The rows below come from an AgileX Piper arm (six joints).
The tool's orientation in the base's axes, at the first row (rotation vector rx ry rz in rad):
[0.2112, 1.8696, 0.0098]
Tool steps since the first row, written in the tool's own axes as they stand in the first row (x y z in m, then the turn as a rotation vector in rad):
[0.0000, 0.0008, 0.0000, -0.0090, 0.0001, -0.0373]
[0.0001, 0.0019, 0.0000, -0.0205, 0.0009, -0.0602]
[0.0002, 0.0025, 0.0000, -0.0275, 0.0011, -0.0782]
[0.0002, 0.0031, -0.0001, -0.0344, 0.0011, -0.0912]
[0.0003, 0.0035, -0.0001, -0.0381, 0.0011, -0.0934]
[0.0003, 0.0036, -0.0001, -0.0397, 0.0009, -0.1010]
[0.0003, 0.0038, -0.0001, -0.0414, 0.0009, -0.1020]
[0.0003, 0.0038, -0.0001, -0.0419, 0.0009, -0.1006]
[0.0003, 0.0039, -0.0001, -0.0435, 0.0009, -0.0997]
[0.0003, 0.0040, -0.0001, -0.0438, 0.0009, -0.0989]
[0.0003, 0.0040, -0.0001, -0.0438, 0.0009, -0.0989]
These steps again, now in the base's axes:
[0.0001, 0.0008, 0.0001, -0.0327, 0.0025, 0.0199]
[0.0002, 0.0019, 0.0001, -0.0509, 0.0038, 0.0379]
[0.0003, 0.0025, 0.0001, -0.0659, 0.0048, 0.0500]
[0.0003, 0.0031, 0.0002, -0.0762, 0.0050, 0.0605]
[0.0003, 0.0035, 0.0001, -0.0773, 0.0047, 0.0647]
[0.0003, 0.0036, 0.0002, -0.0840, 0.0050, 0.0685]
[0.0004, 0.0038, 0.0002, -0.0845, 0.0049, 0.0704]
[0.0004, 0.0038, 0.0002, -0.0830, 0.0046, 0.0705]
[0.0004, 0.0039, 0.0002, -0.0817, 0.0043, 0.0717]
[0.0004, 0.0040, 0.0002, -0.0808, 0.0042, 0.0717]
[0.0004, 0.0040, 0.0002, -0.0808, 0.0042, 0.0717]

